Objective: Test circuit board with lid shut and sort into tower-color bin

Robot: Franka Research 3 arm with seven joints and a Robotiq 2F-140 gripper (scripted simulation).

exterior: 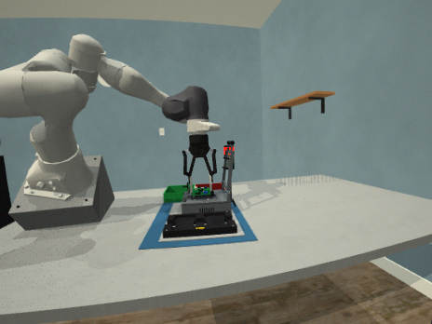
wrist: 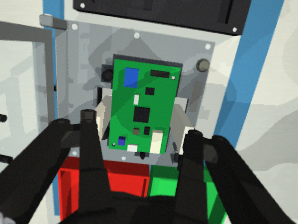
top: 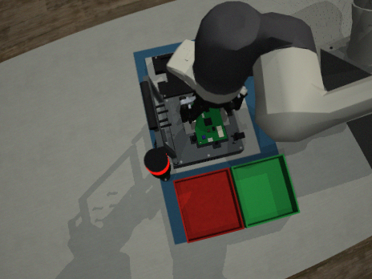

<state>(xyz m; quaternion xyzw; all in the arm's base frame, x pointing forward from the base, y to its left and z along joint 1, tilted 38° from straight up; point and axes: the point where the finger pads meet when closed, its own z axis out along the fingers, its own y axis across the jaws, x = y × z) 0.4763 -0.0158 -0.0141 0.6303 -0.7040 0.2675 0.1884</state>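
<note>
The tester plate is 1 cm ahead of my hand, 1 cm to the left of it and 4 cm below it. From my hand the other things lie so: latch hook (5 cm behind, 7 cm to the left, 2 cm below); then clear lid (11 cm ahead, 2 cm to the right, 8 cm above); then green circuit board (2 cm below).
</note>
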